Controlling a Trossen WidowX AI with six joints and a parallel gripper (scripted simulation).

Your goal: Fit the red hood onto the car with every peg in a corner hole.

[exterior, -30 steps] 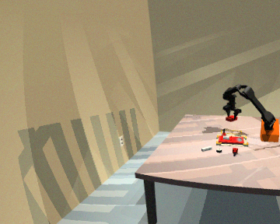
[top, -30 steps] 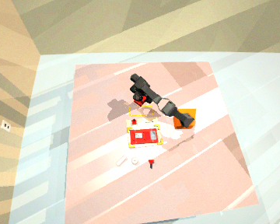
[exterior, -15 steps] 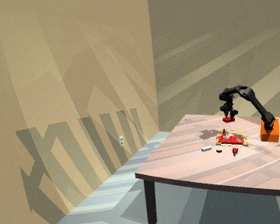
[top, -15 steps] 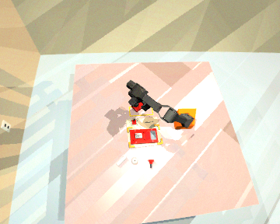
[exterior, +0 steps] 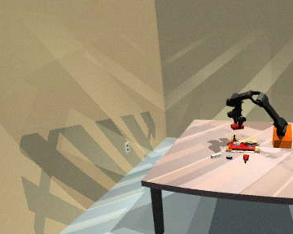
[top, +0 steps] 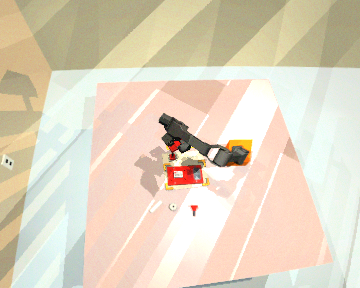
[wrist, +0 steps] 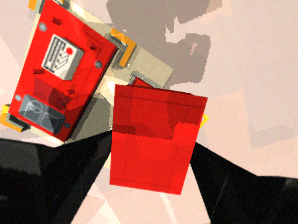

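My gripper tip is now 160 mm to the right of the grey engine block and 90 mm above it. From my gripper tip the other things lie so: wheel 40 mm ahead, 330 mm to the left, 110 mm below; jig 40 mm behind, 130 mm to the left, 100 mm below; red hood 10 mm above.
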